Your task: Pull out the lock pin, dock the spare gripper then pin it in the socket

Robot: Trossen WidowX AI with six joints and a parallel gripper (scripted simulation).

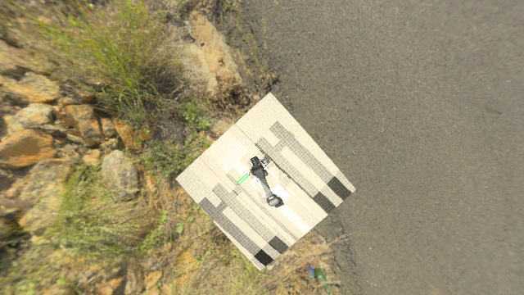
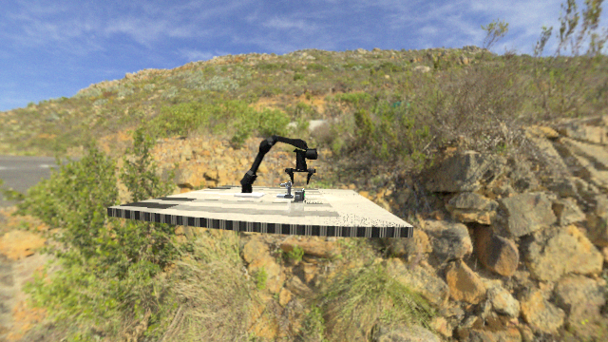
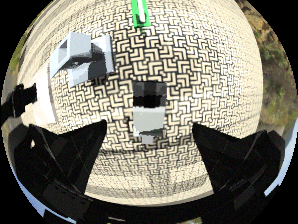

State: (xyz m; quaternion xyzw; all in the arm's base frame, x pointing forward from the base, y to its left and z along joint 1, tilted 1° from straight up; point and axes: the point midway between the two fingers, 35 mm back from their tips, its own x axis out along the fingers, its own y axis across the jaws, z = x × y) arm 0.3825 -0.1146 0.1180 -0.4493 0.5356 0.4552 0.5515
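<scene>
Now: gripper tip 1 cm to the left of the spare gripper and 7 cm above it. Round my gripper tip: grey mount (10 cm behind, 11 cm to the left, 5 cm below); green strip (1 cm ahead, 22 cm to the left, 8 cm below).
</scene>
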